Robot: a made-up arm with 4 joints.
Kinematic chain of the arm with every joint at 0, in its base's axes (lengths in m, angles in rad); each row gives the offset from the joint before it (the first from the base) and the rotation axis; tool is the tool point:
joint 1: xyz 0 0 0.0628 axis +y
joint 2: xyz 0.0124 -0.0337 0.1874 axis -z
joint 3: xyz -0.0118 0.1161 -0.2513 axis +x
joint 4: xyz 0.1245 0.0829 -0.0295 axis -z
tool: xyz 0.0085 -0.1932 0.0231
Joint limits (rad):
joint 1: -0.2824..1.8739
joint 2: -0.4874..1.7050
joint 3: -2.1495..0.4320
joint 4: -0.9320..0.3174
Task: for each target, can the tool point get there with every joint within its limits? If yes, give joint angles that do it. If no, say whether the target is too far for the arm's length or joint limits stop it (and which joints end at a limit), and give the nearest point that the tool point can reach.
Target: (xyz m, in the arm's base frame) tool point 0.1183 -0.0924 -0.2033
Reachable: yes | joints 1.0809 0.6255 -1.7002 -0.8206
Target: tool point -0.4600 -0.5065 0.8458
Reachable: no: too far | nearest point -0.1097 -0.2307 0.0752 | short by 0.890 m
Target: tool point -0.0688 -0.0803 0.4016
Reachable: no: joint limits stop it (at a limit: joint 1, joint 2) | nearest point 0.0763 -0.1316 0.1289 | short by 0.313 m
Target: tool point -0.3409 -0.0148 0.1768
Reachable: no: joint limits stop it (at a limit: joint 1, joint 2, joint 3, joint 4) | nearest point -0.1240 0.0167 0.0448 | short by 0.256 m
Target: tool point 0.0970 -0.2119 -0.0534
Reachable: yes | joints 0.3706 1.1344 0.0346 -0.4968
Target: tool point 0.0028 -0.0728 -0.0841
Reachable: yes | joints 1.0821 0.3653 -0.0344 -0.0185
